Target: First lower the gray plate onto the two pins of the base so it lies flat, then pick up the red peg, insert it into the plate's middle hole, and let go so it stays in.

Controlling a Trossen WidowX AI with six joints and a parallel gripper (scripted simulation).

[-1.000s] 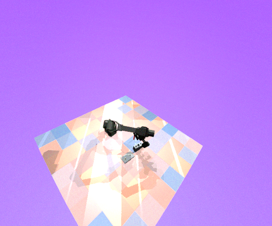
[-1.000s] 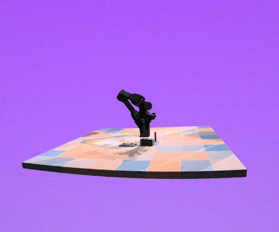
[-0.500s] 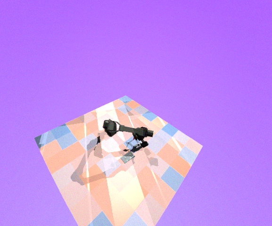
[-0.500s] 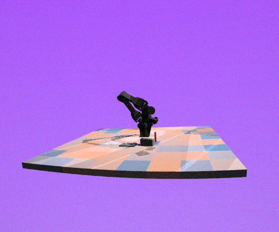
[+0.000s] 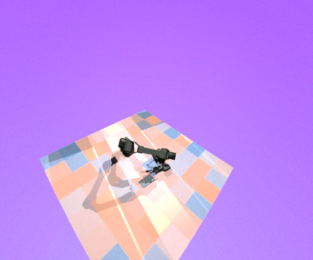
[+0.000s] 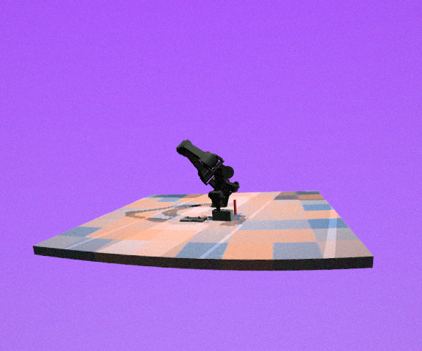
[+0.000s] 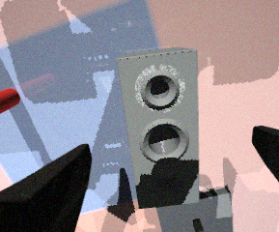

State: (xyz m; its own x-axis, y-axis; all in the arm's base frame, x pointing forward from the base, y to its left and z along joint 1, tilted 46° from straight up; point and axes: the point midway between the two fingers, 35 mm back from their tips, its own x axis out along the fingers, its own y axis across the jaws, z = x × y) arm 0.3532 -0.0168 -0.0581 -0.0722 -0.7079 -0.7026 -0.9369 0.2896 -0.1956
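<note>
Right now the gray plate is 2 cm below my gripper tip. Round my gripper tip: red peg: 10 cm behind, 6 cm to the left, 2 cm below.
</note>
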